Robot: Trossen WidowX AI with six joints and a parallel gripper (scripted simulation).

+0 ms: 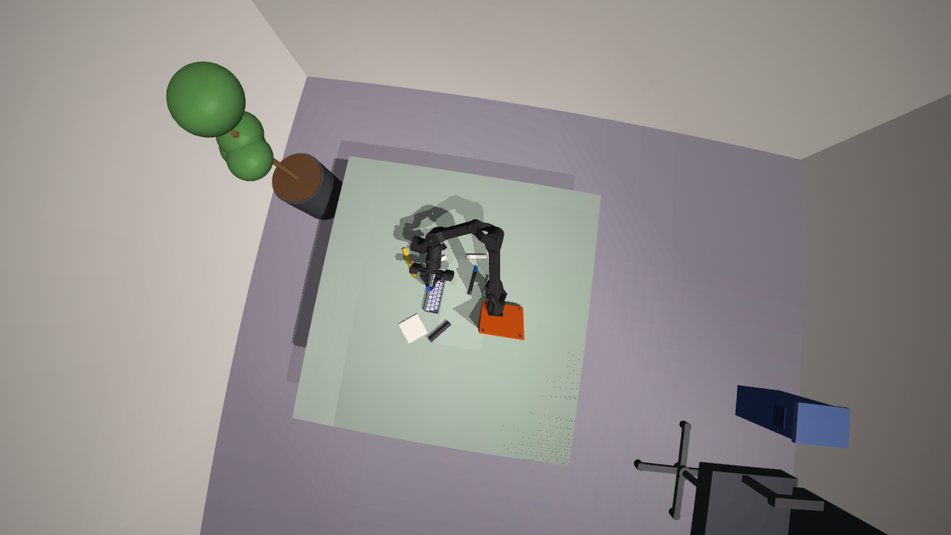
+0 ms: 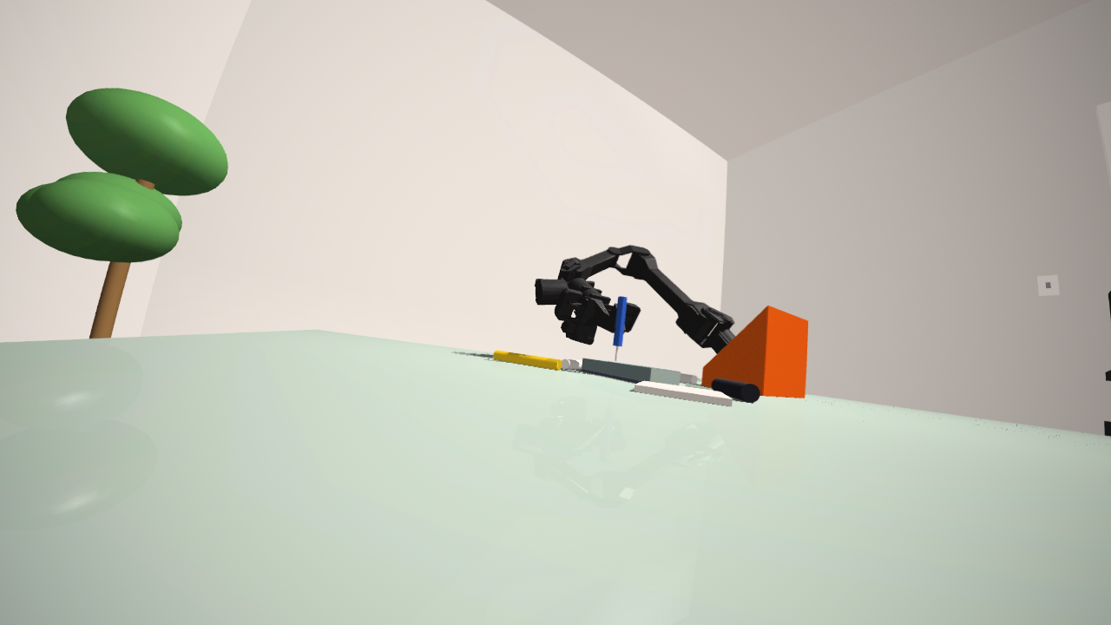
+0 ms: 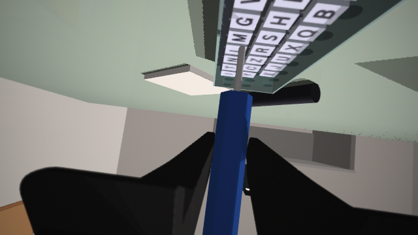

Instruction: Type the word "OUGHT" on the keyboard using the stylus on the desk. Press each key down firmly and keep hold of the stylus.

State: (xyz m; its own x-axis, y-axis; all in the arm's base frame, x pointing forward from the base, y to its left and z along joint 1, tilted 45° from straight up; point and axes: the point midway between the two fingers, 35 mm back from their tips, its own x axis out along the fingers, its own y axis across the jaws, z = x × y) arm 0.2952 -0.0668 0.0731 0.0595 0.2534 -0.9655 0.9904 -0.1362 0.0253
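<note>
Now: the white pad 7 cm ahead of my gripper tip, 19 cm to the left of it and 8 cm below it. From my gripper tip the other things lie so: yellow pencil: 12 cm ahead, 12 cm to the right, 7 cm below; blue stylus: 1 cm below.
</note>
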